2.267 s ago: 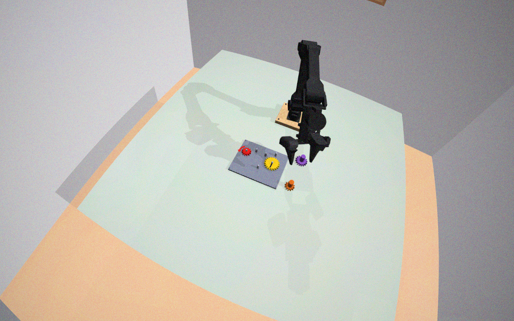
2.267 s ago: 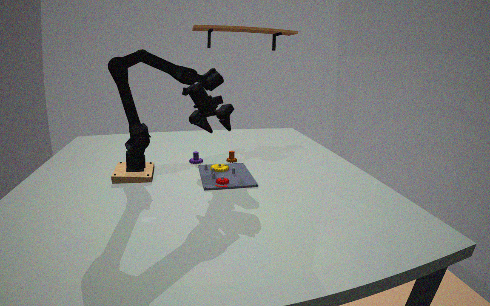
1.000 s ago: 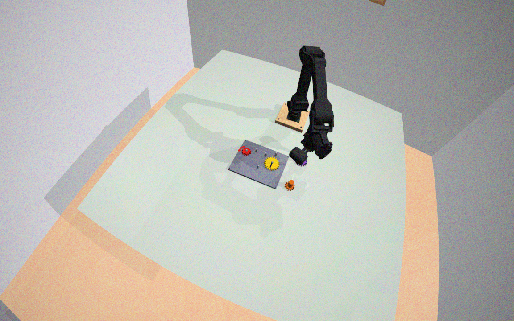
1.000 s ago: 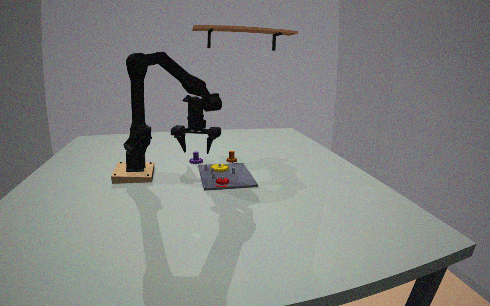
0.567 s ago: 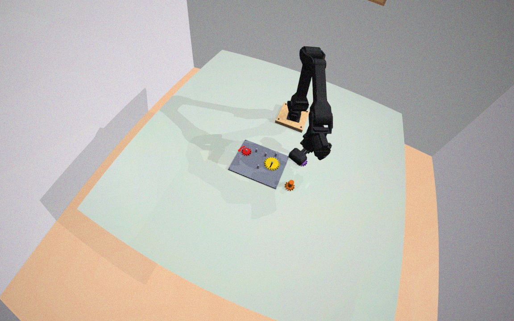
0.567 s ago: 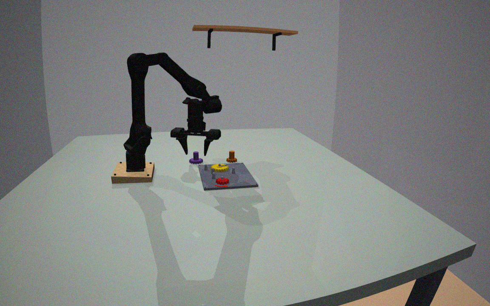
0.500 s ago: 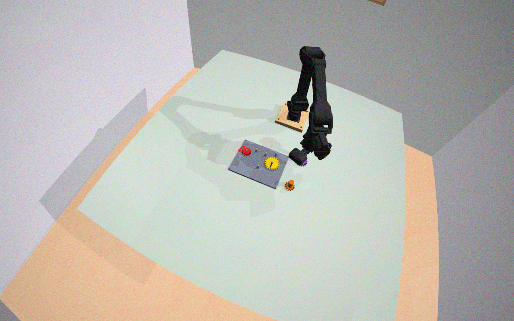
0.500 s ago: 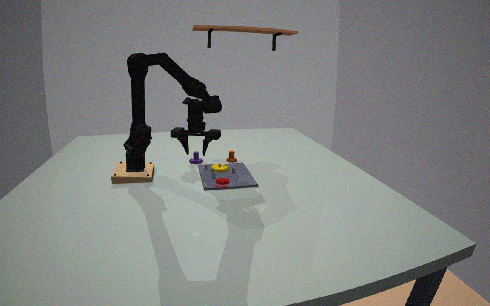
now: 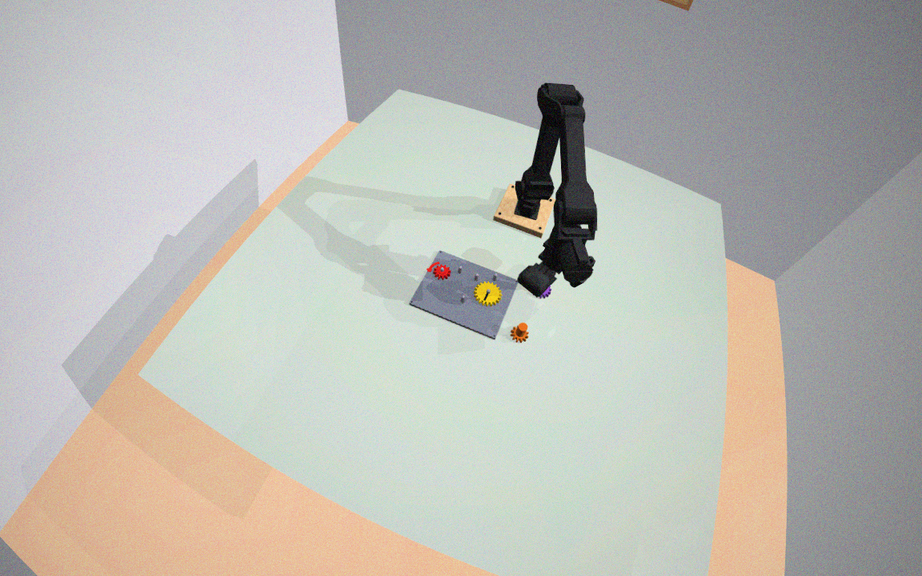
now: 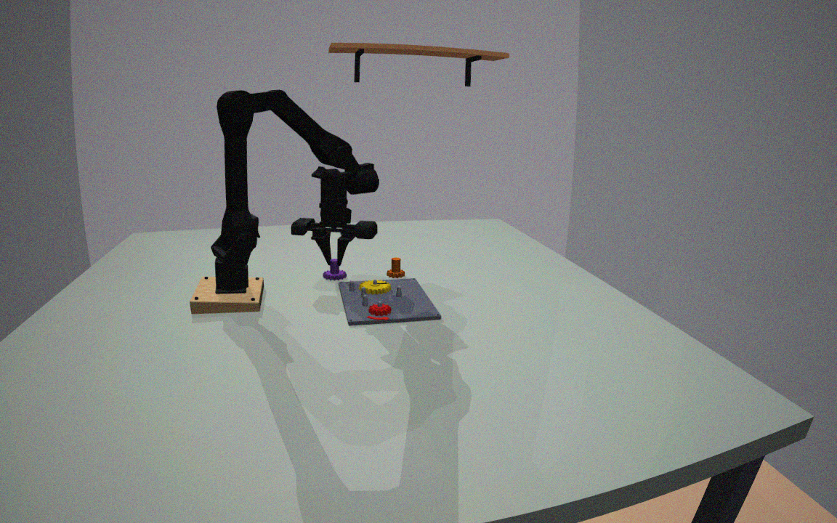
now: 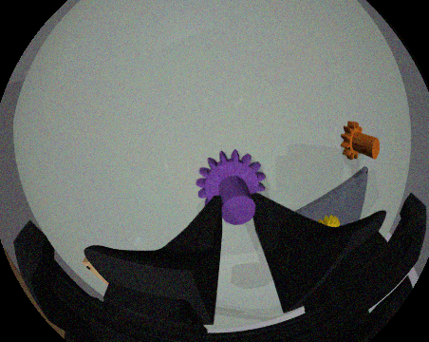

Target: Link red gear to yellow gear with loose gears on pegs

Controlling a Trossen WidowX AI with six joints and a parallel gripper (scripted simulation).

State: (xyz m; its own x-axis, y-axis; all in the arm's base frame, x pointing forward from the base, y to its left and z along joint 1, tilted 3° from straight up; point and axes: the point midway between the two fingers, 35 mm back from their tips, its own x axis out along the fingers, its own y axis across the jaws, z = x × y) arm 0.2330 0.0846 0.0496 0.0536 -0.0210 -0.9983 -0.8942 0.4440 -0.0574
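Right now the red gear is 40 mm ahead of my gripper tip, 240 mm to the right of it and 10 mm below it. Round my gripper tip: yellow gear (60 mm ahead, 120 mm to the right, 10 mm below); then purple gear (10 mm below); then orange gear (140 mm ahead, 20 mm to the right, 10 mm below).
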